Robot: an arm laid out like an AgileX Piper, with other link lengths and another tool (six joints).
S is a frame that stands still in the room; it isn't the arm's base.
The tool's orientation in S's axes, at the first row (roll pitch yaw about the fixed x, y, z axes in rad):
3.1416, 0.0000, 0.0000
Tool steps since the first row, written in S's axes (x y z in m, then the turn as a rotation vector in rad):
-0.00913, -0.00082, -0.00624, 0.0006, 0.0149, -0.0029
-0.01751, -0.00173, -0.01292, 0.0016, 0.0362, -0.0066
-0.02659, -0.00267, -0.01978, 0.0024, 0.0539, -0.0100
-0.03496, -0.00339, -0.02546, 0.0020, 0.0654, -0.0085
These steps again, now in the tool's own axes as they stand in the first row. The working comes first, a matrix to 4 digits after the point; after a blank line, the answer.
The tool's axes in the first row as the columns of a matrix, in S's axes (used below as rounded here):
1.0000, 0.0000, 0.0000
0.0000, -1.0000, 0.0000
0.0000, 0.0000, -1.0000

-0.00913, 0.00082, 0.00624, 0.0006, -0.0149, 0.0029
-0.01751, 0.00173, 0.01292, 0.0016, -0.0362, 0.0066
-0.02659, 0.00267, 0.01978, 0.0024, -0.0539, 0.0100
-0.03496, 0.00339, 0.02546, 0.0020, -0.0654, 0.0085

